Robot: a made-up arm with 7 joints. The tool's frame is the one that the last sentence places.
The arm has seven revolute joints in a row. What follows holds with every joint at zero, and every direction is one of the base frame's.
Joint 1 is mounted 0.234 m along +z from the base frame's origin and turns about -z.
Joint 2 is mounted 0.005 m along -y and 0.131 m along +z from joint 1 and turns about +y.
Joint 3 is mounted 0.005 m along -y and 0.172 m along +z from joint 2 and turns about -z.
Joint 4 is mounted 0.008 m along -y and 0.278 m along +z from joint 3 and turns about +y.
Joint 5 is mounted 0.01 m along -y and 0.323 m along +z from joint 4 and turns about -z.
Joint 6 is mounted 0.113 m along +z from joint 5 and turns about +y.
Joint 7 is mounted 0.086 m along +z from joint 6 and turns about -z.
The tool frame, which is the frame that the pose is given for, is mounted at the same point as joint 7; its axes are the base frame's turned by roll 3.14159, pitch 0 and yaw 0 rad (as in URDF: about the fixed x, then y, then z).
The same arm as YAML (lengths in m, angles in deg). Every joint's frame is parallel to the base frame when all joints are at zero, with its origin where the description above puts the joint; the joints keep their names.
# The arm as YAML. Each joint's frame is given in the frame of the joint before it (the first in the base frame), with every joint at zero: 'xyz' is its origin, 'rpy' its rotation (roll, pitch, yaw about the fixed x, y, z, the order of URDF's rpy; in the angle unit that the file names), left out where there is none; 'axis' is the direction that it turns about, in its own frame. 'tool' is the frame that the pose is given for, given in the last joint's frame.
units:
  length: m
  angle: deg
joints:
  - name: joint 1
    type: revolute
    origin:
      xyz: [0.0, 0.0, 0.234]
    axis: "-z"
  - name: joint 2
    type: revolute
    origin:
      xyz: [0.0, -0.005, 0.131]
    axis: "+y"
  - name: joint 3
    type: revolute
    origin:
      xyz: [0.0, -0.005, 0.172]
    axis: "-z"
  - name: joint 4
    type: revolute
    origin:
      xyz: [0.0, -0.008, 0.278]
    axis: "+y"
  - name: joint 5
    type: revolute
    origin:
      xyz: [0.0, -0.01, 0.323]
    axis: "-z"
  - name: joint 6
    type: revolute
    origin:
      xyz: [0.0, 0.0, 0.113]
    axis: "+y"
  - name: joint 7
    type: revolute
    origin:
      xyz: [0.0, 0.0, 0.086]
    axis: "-z"
tool:
  origin:
    xyz: [0.0, 0.0, 0.0]
    rpy: [180.0, 0.0, 0.0]

